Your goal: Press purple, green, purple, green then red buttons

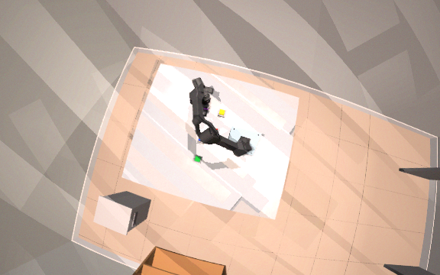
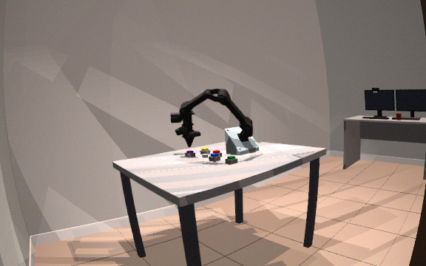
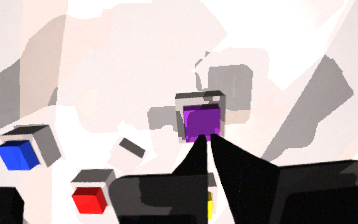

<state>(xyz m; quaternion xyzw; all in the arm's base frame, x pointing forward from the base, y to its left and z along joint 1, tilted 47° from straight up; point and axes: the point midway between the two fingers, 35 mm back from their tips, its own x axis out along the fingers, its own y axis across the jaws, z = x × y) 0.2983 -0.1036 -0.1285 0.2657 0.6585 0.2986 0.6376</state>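
Now: gripper tip 30 mm above the purple button. The rest, counted from my gripper tip: red button: 140 mm to the left, 100 mm behind, 30 mm below; then small grey block: 90 mm to the left, 50 mm below, 50 mm behind; then yellow button: 110 mm behind, 30 mm below.
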